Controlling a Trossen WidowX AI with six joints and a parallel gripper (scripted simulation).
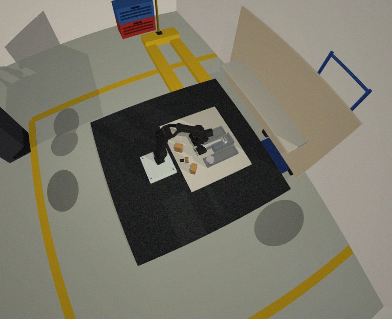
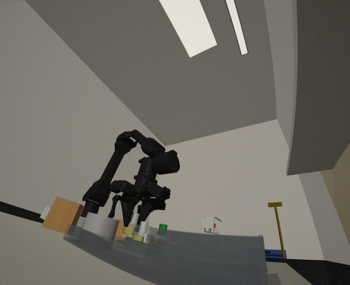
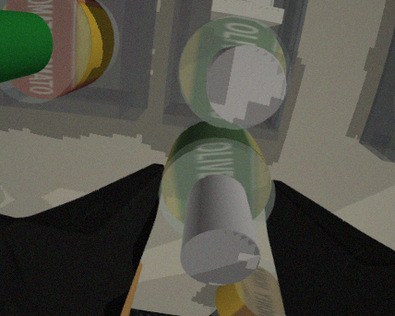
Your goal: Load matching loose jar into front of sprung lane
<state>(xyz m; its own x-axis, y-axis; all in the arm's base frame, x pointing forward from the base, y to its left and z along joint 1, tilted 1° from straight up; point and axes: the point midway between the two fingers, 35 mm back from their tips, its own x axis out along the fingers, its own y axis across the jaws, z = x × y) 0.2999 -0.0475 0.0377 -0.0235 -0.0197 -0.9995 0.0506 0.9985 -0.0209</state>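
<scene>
Now: the wide grey cylinder 130 mm to the right of my gripper tip, 40 mm ahead of it and 20 mm below it. From my gripper tip the other things lie so: clear lane rack (190 mm ahead, 30 mm to the right, 30 mm below); then pale pusher plate (150 mm ahead, 40 mm to the right).
</scene>
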